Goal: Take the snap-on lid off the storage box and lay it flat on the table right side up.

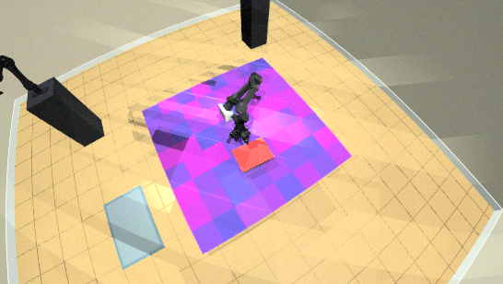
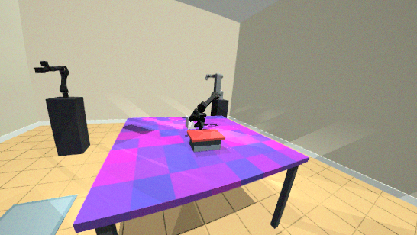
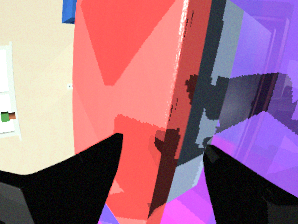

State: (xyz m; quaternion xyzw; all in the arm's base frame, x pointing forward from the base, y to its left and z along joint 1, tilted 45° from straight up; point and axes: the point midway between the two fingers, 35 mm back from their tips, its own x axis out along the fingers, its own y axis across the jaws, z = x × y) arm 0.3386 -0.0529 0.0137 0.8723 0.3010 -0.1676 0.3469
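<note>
The red lid lies 90 mm ahead of my gripper tip, 10 mm to the right of it and 10 mm below it. From my gripper tip the other things lie so: grey storage box (90 mm ahead, 50 mm below, 10 mm to the right).
</note>
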